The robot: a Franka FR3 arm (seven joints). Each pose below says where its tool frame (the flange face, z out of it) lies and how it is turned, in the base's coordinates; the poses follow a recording.
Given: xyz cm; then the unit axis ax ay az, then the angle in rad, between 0 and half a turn.
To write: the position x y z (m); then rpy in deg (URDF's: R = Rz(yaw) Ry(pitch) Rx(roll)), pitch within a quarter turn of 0, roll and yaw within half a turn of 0. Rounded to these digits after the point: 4 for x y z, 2 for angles.
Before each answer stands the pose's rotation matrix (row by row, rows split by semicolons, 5 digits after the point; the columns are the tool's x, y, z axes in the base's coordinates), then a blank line. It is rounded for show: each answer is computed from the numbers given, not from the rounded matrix.
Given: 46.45 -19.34 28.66 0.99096 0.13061 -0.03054 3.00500
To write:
0.96418 0.26181 -0.04246; 0.25350 -0.95673 -0.14288; -0.07803 0.12700 -0.98883

0.4645 -0.1934 0.2866 172.68 4.48 14.73
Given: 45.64 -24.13 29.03 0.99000 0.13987 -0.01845 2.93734
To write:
0.96061 0.27781 -0.00778; 0.27032 -0.94049 -0.20591; -0.06452 0.19570 -0.97854

0.4564 -0.2413 0.2903 168.69 3.70 15.72
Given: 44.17 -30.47 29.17 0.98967 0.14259 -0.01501 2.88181
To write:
0.95958 0.28135 0.00742; 0.27364 -0.92646 -0.25843; -0.06584 0.25001 -0.96600

0.4417 -0.3047 0.2917 165.49 3.77 15.92
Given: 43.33 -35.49 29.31 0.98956 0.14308 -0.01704 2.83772
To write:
0.95943 0.28179 0.00986; 0.27159 -0.91418 -0.30086; -0.07576 0.29133 -0.95362

0.4333 -0.3549 0.2931 163.01 4.35 15.81
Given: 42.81 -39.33 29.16 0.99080 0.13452 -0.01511 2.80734
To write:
0.96437 0.26414 0.01502; 0.25423 -0.90947 -0.32900; -0.07324 0.32109 -0.94421

0.4281 -0.3933 0.2916 161.22 4.20 14.77
